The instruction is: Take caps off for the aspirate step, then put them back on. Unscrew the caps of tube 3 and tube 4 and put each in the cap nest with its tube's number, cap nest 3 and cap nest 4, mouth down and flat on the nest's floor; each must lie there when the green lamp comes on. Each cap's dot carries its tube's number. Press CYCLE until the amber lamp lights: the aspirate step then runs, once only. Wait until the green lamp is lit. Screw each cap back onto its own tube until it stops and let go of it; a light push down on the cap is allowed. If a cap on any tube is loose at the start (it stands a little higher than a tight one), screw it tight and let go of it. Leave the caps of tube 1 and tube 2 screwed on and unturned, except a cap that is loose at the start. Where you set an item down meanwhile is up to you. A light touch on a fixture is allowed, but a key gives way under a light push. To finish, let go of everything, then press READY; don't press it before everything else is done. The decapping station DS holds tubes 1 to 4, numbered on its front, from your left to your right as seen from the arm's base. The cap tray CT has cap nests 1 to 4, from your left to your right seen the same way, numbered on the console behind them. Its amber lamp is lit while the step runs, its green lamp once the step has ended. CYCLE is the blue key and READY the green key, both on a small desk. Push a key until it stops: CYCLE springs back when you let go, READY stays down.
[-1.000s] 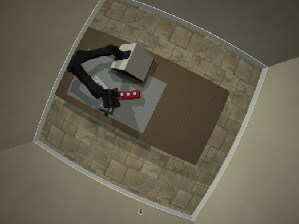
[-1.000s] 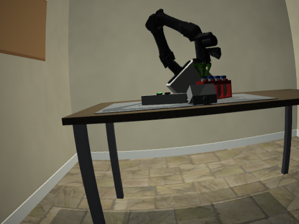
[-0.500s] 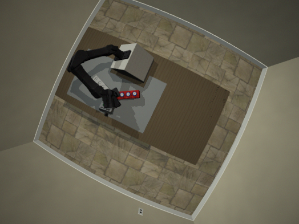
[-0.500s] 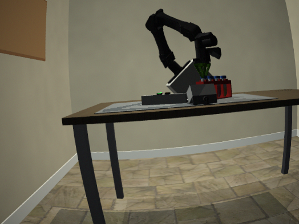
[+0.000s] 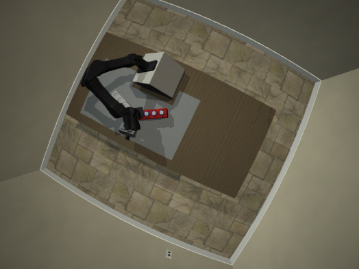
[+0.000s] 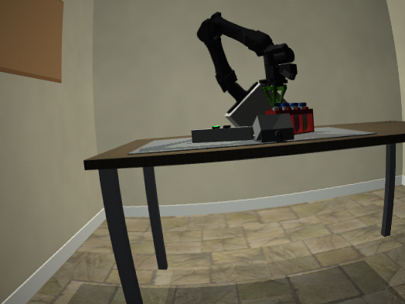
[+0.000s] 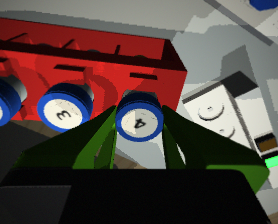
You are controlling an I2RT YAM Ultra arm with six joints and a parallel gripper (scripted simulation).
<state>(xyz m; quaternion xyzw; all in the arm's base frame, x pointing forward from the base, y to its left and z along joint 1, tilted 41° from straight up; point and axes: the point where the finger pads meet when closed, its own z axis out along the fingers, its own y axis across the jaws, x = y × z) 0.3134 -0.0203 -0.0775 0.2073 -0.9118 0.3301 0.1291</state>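
My hand is right at the cap 4. Round my hand: blue key: 110 mm ahead, 50 mm to the right, 50 mm below; cap 3: 20 mm behind, 50 mm to the left, 10 mm below; cap 2: 40 mm behind, 100 mm to the left, 10 mm below.
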